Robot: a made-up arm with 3 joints. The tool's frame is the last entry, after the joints. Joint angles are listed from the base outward.
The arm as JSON. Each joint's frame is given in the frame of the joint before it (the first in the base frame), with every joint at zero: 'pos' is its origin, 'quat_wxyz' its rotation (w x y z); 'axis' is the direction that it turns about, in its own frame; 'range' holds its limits. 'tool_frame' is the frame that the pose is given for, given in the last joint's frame.
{
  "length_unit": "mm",
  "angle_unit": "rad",
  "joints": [
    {
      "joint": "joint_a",
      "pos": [
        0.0,
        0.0,
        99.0
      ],
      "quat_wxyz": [
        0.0,
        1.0,
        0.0,
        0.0
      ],
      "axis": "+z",
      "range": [
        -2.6,
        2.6
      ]
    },
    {
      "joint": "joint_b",
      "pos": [
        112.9,
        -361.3,
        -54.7
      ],
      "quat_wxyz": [
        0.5,
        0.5,
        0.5,
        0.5
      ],
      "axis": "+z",
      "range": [
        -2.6,
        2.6
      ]
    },
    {
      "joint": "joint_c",
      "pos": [
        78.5,
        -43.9,
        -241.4
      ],
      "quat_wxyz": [
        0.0,
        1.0,
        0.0,
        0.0
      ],
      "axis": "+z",
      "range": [
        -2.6,
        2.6
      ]
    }
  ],
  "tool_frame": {
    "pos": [
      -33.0,
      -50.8,
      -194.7
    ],
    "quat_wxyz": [
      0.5,
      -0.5,
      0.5,
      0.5
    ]
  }
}
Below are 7 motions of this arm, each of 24 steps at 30 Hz.
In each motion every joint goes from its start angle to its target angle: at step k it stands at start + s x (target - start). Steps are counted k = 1, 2, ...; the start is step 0. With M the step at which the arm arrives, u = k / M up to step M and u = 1 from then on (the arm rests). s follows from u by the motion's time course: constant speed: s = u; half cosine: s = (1 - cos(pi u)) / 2; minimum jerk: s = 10 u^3 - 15 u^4 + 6 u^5.
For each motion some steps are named. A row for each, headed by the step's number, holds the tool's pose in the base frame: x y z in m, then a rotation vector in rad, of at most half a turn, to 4 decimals.
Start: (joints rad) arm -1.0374 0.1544 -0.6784
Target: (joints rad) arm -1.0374 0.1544 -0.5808
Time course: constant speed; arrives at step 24
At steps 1, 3, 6, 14, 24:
1: -0.2563 0.2282 0.1750 0.7514 0.4289 0.9752
3: -0.2562 0.2282 0.1745 0.7441 0.4247 0.9764
6: -0.2561 0.2281 0.1738 0.7330 0.4184 0.9782
14: -0.2558 0.2279 0.1719 0.7037 0.4017 0.9830
24: -0.2553 0.2276 0.1695 0.6669 0.3807 0.9886

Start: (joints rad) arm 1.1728 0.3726 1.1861
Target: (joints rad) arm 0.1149 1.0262 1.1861
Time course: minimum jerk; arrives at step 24
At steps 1, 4, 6, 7, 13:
1: 0.2634 0.0391 0.1071 -0.7158 0.4752 -1.1038
4: 0.2628 0.0493 0.1047 -0.7019 0.4475 -1.0730
6: 0.2606 0.0692 0.1003 -0.6730 0.3958 -1.0117
7: 0.2582 0.0834 0.0971 -0.6510 0.3606 -0.9669
13: 0.2064 0.2038 0.0723 -0.4243 0.1224 -0.5526

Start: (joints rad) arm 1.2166 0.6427 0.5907
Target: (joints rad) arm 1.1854 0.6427 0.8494
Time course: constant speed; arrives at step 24
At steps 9, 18, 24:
9: 0.3065 0.0465 0.0896 -0.0394 0.0271 -1.2047
18: 0.3011 0.0482 0.0868 -0.1248 0.0847 -1.1911
24: 0.2973 0.0492 0.0853 -0.1819 0.1225 -1.1810

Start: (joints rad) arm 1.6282 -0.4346 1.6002
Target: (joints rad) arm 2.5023 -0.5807 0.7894
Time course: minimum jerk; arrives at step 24
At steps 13, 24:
13: 0.1860 -0.1955 0.2019 -0.9295 1.6847 -1.5551
24: 0.1119 -0.2614 0.1910 -0.5432 1.6411 -2.0085

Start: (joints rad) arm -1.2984 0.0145 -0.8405
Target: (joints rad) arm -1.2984 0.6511 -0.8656
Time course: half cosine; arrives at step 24
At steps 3, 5, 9, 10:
3: -0.3109 0.1556 0.1876 0.7499 0.5692 1.2087
5: -0.3096 0.1552 0.1868 0.7864 0.5968 1.1996
9: -0.3056 0.1541 0.1841 0.9008 0.6837 1.1679
10: -0.3045 0.1538 0.1832 0.9352 0.7098 1.1574

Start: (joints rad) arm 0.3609 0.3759 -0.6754
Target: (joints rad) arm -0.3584 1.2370 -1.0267
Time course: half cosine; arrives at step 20
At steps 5, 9, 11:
5: 0.1475 0.3028 0.1685 1.2218 -0.1570 -0.2225
9: 0.0848 0.3204 0.1659 1.5622 -0.0449 -0.0453
11: 0.0484 0.3244 0.1633 1.7518 0.0482 0.0402

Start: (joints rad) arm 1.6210 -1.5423 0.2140
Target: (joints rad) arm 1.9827 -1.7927 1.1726
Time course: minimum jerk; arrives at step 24
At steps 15, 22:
15: 0.3252 -0.1746 0.2529 -1.6380 2.2502 -0.5854
22: 0.3218 -0.2121 0.2647 -1.6630 2.5362 -0.2320

